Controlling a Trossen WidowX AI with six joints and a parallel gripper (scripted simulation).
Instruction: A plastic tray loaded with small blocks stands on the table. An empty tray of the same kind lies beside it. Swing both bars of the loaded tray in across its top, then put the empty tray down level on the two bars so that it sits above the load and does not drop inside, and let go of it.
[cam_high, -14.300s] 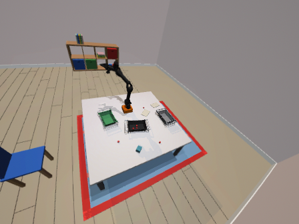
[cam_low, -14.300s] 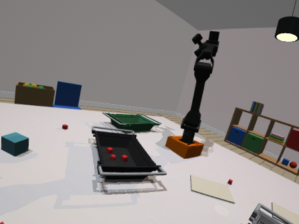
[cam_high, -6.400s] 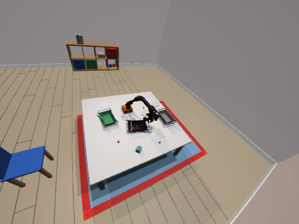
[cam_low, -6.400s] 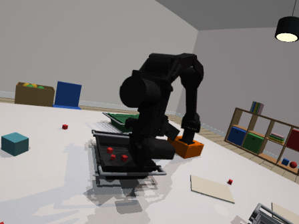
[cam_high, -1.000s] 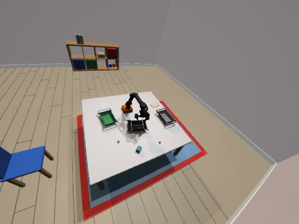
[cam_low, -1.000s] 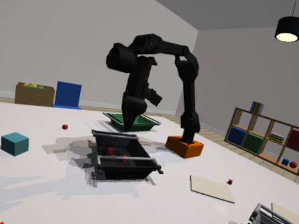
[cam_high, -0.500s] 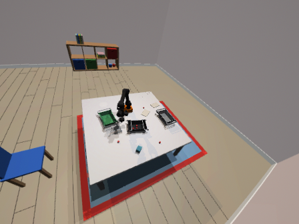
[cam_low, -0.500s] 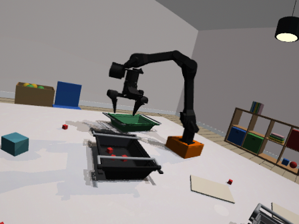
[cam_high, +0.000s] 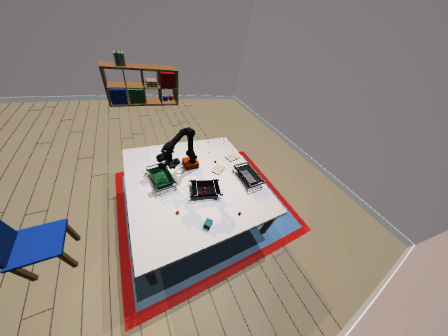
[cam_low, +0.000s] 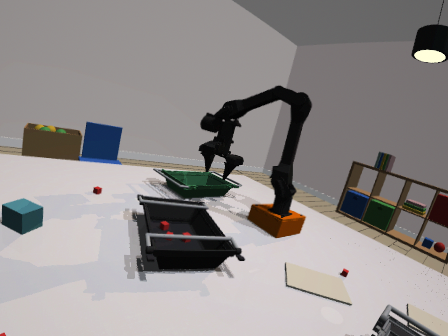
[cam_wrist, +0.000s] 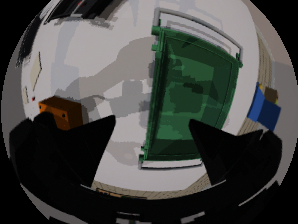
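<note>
The green tray is 80 mm to the right of my gripper tip and 50 mm below it. Also, from my gripper tip: teal cube (610 mm ahead, 60 mm to the left, 70 mm below).
</note>
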